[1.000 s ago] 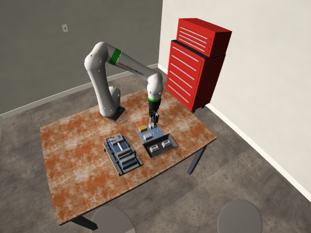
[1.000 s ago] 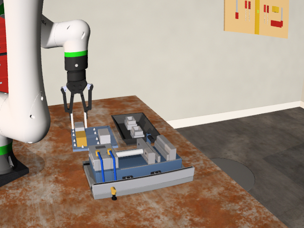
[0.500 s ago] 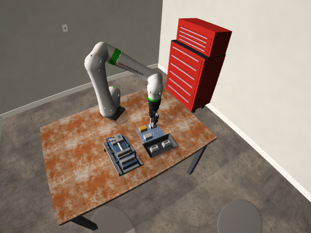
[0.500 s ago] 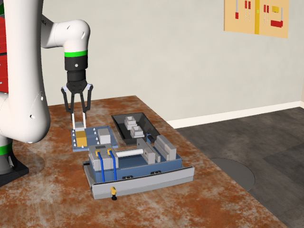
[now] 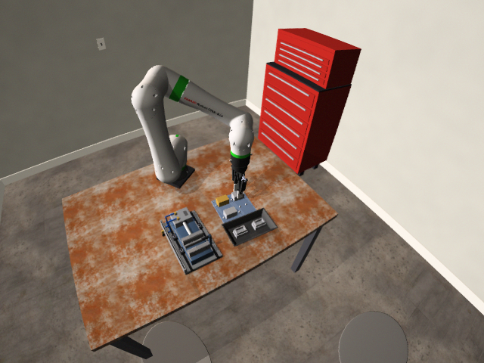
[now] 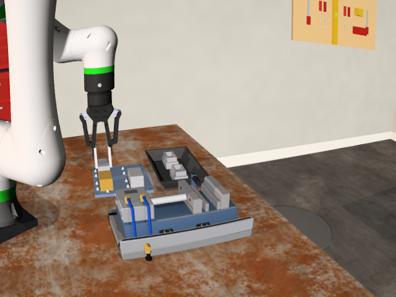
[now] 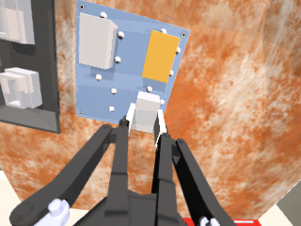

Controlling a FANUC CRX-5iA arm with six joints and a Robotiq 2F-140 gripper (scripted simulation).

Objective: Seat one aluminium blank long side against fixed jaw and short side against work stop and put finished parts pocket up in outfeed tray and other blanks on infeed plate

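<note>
Now: the brass blank 2 cm behind my hand, 9 cm to the right of it and 4 cm below it. Also, from my hand: vise 7 cm ahead, 35 cm to the right, 2 cm below.
</note>
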